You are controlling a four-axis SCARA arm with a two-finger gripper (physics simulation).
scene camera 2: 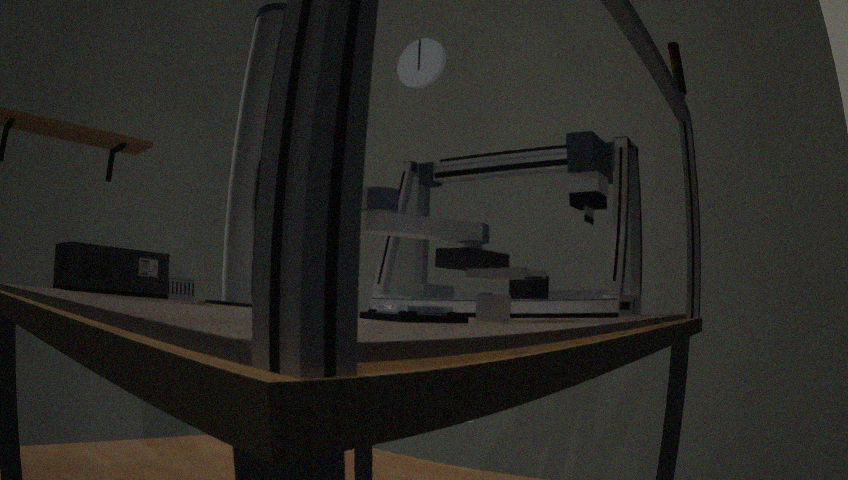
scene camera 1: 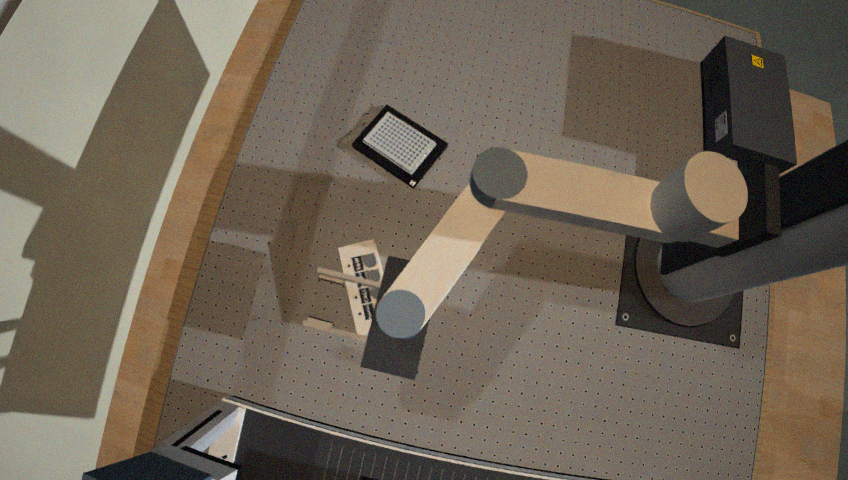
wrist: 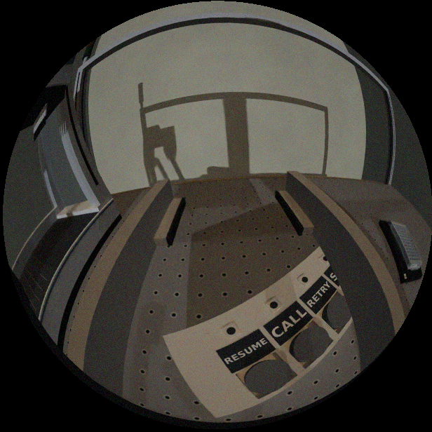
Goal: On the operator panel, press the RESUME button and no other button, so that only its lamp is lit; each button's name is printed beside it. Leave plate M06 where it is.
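Frame: origin at the arm's base, x up, y right, z ahead, level; metres.
Where they show: gripper, fingertip midpoint: (scene camera 2: 536, 273) (scene camera 1: 311, 296); arm's base at its link origin: (scene camera 1: 683, 268).
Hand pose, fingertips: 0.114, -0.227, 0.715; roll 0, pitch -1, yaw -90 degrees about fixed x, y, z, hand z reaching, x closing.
Things, the pixels of their top centre, and the offset from my fingertips, as dx, dy, dz. "pt": a spot on its surface instead.
- cream operator panel at its top centre: (scene camera 1: 365, 286) (scene camera 2: 494, 294) -0.045, +0.043, -0.079
- White plate M06 at its top centre: (scene camera 2: 411, 305) (scene camera 1: 398, 140) -0.075, +0.351, -0.065
- dark-bedded machine with a pale rim, surface spot: (scene camera 1: 327, 423) pt -0.101, -0.222, -0.060
- frame post at a spot on its surface: (scene camera 2: 312, 178) pt -0.018, +0.948, +0.329
The cream operator panel (scene camera 1: 351, 255) (scene camera 2: 492, 307) (wrist: 192, 350) lies below the gripper. In the wrist view the RESUME button (wrist: 267, 379), CALL button (wrist: 310, 348) and RETRY button (wrist: 337, 315) are dark grey discs beside their names; the right finger hides the SKIP button. The small lamps that show, including the RESUME lamp (wrist: 230, 330), are dark. My gripper (scene camera 1: 318, 298) (scene camera 2: 529, 273) (wrist: 229, 185) is shut and empty, its long fingers still a gap apart, above the panel. Its housing hides part of the panel in scene camera 1. White plate M06 (scene camera 1: 399, 141) (wrist: 404, 244) sits on a black holder away from the gripper.
A dark-bedded machine with a pale rim (scene camera 1: 327, 423) stands along the lower edge in scene camera 1, with its gantry (scene camera 2: 505, 163) in scene camera 2. A black controller box (scene camera 1: 758, 113) (scene camera 2: 110, 268) stands near the arm's base. A frame post (scene camera 2: 312, 178) rises at the table corner.
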